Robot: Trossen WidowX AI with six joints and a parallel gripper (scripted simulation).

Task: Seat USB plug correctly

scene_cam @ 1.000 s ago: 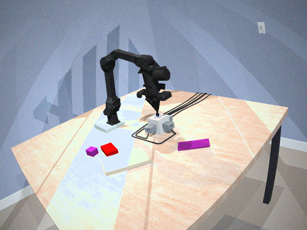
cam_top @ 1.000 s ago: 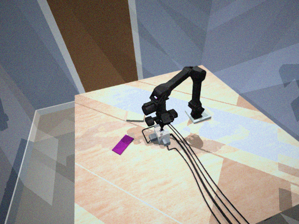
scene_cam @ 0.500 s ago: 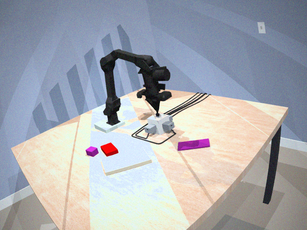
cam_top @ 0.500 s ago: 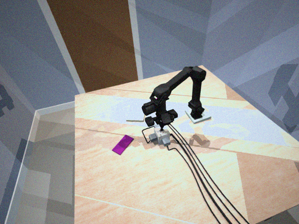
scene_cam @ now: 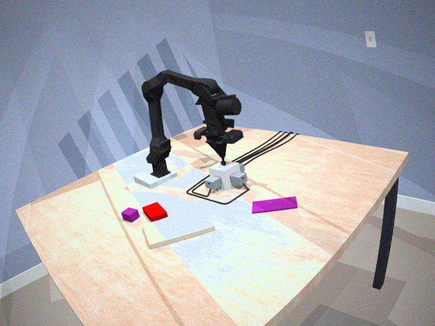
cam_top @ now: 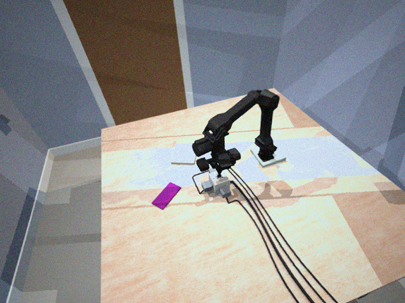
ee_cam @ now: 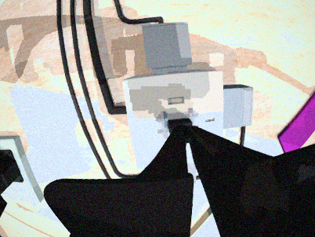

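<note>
The USB plug is 20 mm below my gripper tip. Also, from my gripper tip: pale flat board (310 mm to the right, 100 mm below, 80 mm ahead); then red block (280 mm to the right, 100 mm below, 70 mm behind); then purple flat slab (250 mm ahead, 100 mm below, 50 mm to the right).
</note>
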